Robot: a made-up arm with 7 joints. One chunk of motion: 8 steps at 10 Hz.
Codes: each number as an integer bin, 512 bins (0 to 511) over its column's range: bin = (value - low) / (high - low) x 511, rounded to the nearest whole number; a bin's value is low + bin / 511 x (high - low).
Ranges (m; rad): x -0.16..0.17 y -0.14..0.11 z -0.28..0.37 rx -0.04..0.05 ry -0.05..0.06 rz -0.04..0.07
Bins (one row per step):
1: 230 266 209 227 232 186
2: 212 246 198 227 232 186
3: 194 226 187 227 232 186
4: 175 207 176 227 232 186
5: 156 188 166 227 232 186
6: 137 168 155 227 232 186
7: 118 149 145 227 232 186
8: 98 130 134 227 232 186
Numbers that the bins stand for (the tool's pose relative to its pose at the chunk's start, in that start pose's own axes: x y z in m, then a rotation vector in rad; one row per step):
1: -0.0115 -0.0099 -0.0141 0.0000 -0.0001 0.0000
2: -0.0231 -0.0196 -0.0281 0.0000 -0.0001 0.0000
3: -0.0347 -0.0294 -0.0421 0.0000 -0.0001 0.0000
4: -0.0470 -0.0387 -0.0561 0.0000 -0.0001 0.0000
5: -0.0593 -0.0480 -0.0688 0.0000 -0.0001 0.0000
6: -0.0715 -0.0578 -0.0828 0.0000 -0.0001 0.0000
7: -0.0838 -0.0671 -0.0956 0.0000 -0.0001 0.0000
8: -0.0967 -0.0764 -0.1095 0.0000 -0.0001 0.0000

